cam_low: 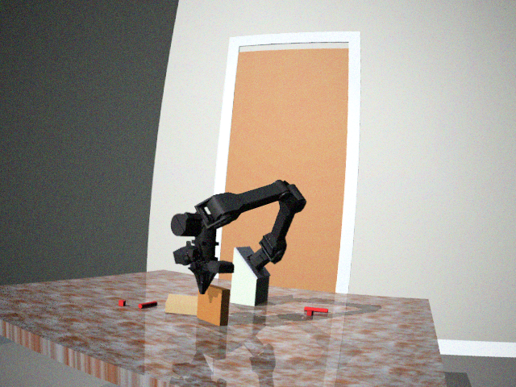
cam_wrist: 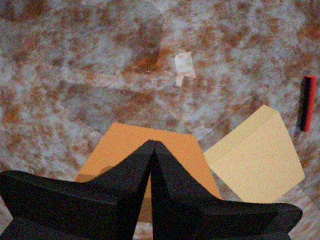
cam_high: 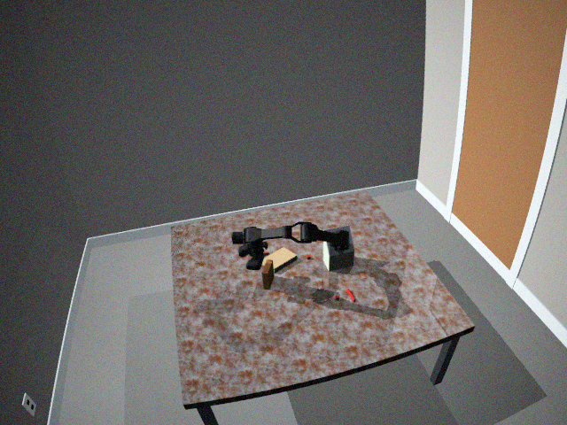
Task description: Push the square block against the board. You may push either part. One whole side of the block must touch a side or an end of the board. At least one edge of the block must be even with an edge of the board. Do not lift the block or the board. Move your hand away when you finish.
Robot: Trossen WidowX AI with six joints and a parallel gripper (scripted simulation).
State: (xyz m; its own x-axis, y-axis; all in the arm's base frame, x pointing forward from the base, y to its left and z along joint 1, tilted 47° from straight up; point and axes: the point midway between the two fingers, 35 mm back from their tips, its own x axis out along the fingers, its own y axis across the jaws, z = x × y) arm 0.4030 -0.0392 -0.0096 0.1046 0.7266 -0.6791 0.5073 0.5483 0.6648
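Now: gripper tip 4 cm past the brown square block, 2 cm to the right of it and 3 cm above it. From my gripper tip the other things lie so: tan board: 14 cm behind, 11 cm to the right, 7 cm below.
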